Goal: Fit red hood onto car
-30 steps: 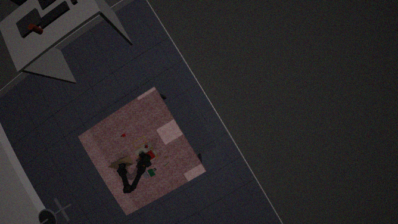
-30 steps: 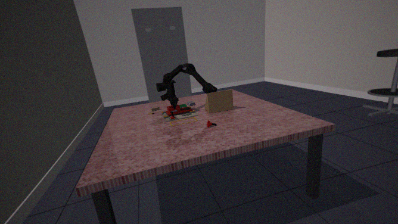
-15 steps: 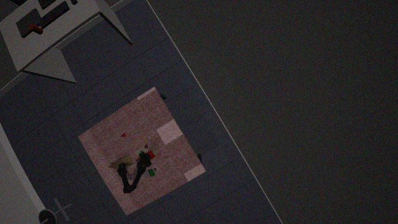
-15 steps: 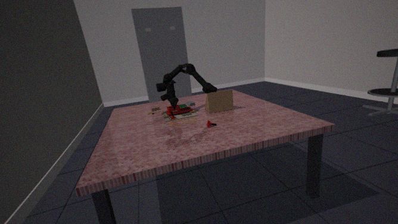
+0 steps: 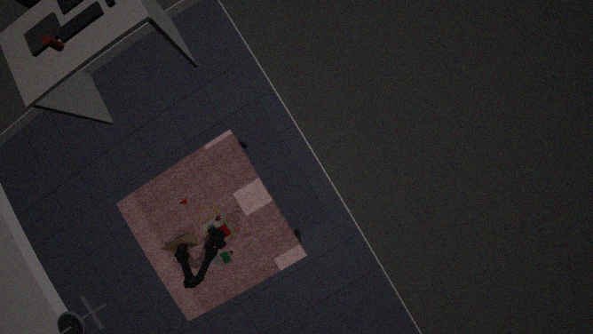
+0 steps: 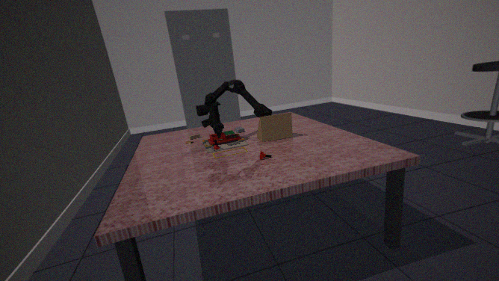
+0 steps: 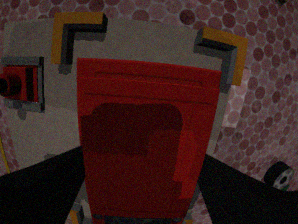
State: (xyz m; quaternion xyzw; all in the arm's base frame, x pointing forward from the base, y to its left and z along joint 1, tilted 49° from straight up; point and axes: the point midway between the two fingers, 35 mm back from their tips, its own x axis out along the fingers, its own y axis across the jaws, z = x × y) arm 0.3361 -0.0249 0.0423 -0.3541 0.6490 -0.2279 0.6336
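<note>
My gripper tip is 30 mm past the grey jig, 30 mm above it and 20 mm to the right of it. From my gripper tip the other things lie so: red hood: 10 mm above; then green item: 220 mm to the right, 90 mm behind, 40 mm below.
</note>
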